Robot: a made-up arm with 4 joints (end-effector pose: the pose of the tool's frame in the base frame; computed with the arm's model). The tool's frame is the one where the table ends. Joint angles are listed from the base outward.
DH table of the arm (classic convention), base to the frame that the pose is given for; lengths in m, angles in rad. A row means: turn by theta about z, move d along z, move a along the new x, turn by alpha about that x. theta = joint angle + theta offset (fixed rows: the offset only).
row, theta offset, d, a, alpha
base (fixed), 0, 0.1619, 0.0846, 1.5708
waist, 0, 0.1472, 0.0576, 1.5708
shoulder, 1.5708, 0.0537, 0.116, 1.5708
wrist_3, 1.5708, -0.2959, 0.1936, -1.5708
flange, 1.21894, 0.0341, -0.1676, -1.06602
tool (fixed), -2.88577, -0.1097, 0, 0
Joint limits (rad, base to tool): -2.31..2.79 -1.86..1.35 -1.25..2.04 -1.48..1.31
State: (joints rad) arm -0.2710 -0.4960 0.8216 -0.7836
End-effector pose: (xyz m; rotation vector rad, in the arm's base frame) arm 0.0215 -0.2734 0.0512 0.3688 -0.5710 -0.0550
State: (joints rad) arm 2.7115 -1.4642 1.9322 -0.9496
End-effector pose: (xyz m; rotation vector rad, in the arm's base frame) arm 0.0188 -0.3109 0.2483 0.0901 -2.0683 1.4701
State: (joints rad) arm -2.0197 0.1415 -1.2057 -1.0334
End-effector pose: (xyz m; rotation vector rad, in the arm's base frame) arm 0.0957 -0.2878 0.3061 -0.3529 0.3717 1.6145
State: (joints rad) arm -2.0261 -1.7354 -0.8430 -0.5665
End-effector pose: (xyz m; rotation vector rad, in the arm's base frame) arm -0.1499 -0.2279 -0.0475 1.0230 -0.2179 0.9424
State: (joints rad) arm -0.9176 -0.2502 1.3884 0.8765
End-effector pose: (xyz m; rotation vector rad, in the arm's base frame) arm -0.1423 0.0315 0.2318 1.2699 1.1064 0.4453
